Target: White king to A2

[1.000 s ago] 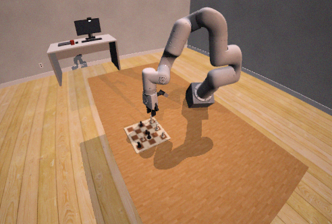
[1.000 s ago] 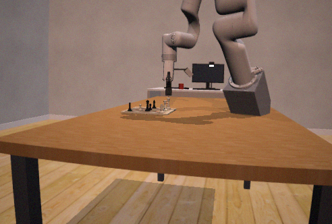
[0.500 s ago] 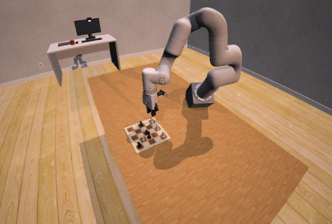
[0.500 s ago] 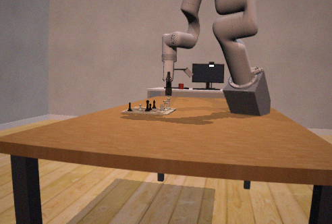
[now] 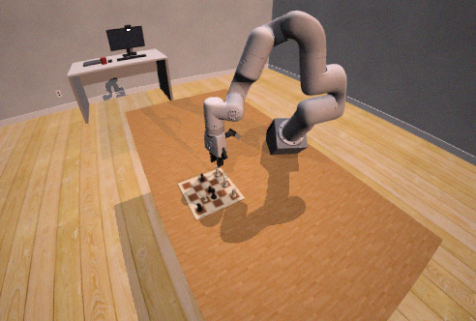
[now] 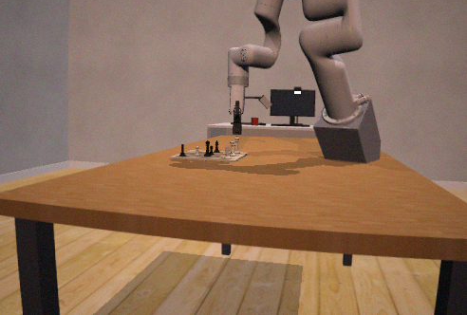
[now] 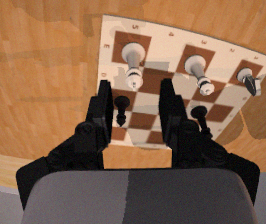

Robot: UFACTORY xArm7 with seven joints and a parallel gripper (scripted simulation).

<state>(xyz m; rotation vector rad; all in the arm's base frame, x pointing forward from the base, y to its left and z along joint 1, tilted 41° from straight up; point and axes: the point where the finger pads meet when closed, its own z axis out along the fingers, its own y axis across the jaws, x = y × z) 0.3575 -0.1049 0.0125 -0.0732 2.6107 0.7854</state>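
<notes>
The white king lies 60 mm below my hand. The rest, counted from my hand: chessboard 90 mm below, 80 mm ahead, 70 mm to the left; then white pawn 120 mm ahead, 110 mm to the left, 80 mm below; then black piece 160 mm ahead, 140 mm to the left, 70 mm below.
</notes>
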